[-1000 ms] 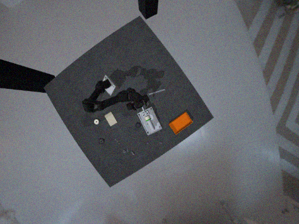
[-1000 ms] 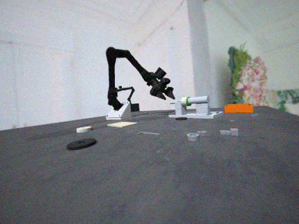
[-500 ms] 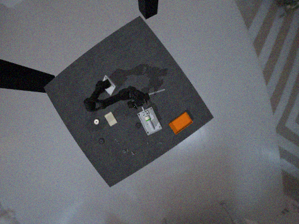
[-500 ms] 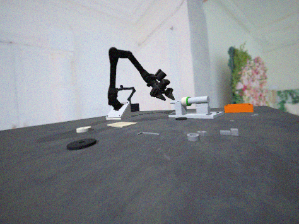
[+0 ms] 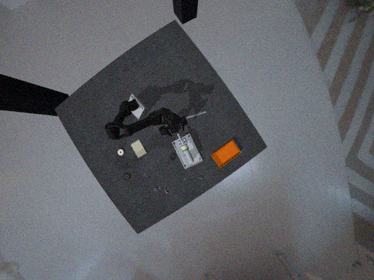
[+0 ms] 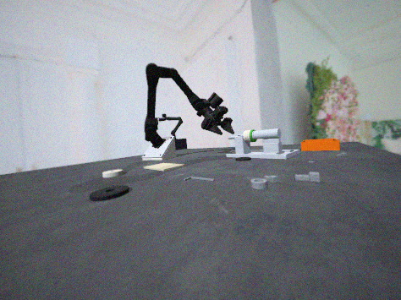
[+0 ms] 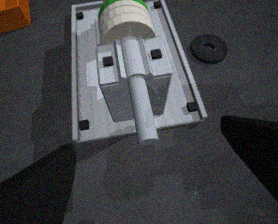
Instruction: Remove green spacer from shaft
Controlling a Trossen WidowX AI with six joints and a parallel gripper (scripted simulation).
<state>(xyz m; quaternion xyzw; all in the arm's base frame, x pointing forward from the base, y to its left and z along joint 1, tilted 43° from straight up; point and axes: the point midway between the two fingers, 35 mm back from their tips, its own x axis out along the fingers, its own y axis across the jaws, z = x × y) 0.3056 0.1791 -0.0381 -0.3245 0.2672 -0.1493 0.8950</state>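
Now: gripper tip 90 mm short of the grey shaft, 20 mm above it and 10 mm to the left of it. The rest, counted from my gripper tip: cream spacer: 100 mm ahead, 20 mm below, 10 mm to the right; then cream tile: 330 mm to the right, 90 mm below, 60 mm behind; then green spacer: 120 mm ahead, 20 mm below, 10 mm to the right.
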